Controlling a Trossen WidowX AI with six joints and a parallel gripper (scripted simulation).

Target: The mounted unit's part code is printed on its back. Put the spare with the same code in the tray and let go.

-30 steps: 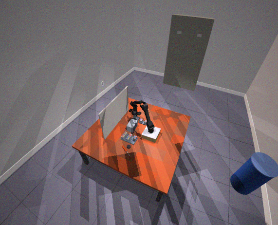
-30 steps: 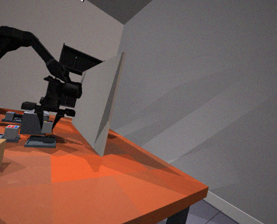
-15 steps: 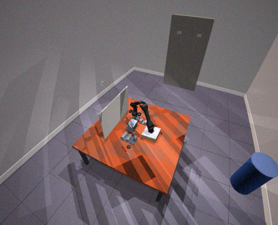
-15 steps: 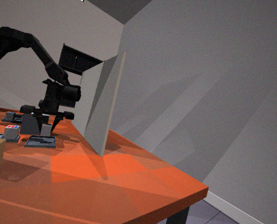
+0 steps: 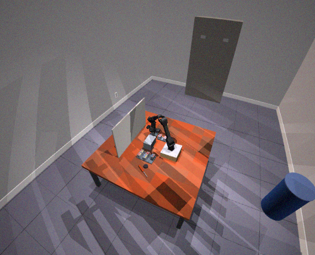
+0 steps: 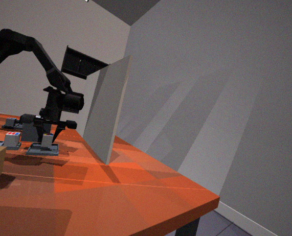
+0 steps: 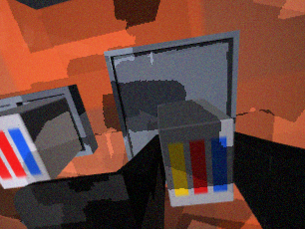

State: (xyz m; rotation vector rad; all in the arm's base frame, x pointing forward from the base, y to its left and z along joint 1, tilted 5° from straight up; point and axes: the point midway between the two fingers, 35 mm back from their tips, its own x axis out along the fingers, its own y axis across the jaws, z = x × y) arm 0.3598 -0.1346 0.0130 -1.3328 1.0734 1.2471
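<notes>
Right now the grey tray is 3 cm below my gripper tip. The rest, counted from my gripper tip: tan box: 23 cm to the right, 7 cm behind; then tall panel: 22 cm to the left, 19 cm above, 17 cm ahead; then grey mounted unit: 19 cm to the left, 8 cm behind, 2 cm above.
</notes>
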